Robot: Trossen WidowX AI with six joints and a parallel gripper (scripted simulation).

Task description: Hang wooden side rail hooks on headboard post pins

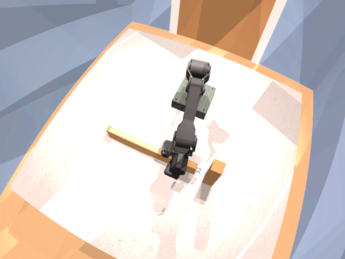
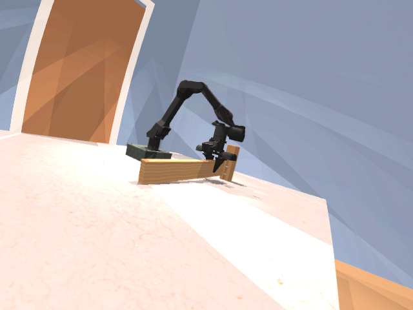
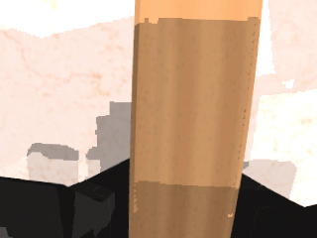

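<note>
Now: gripper tip 150 mm to the right of the headboard post, 40 mm below it and 20 mm past it.
</note>
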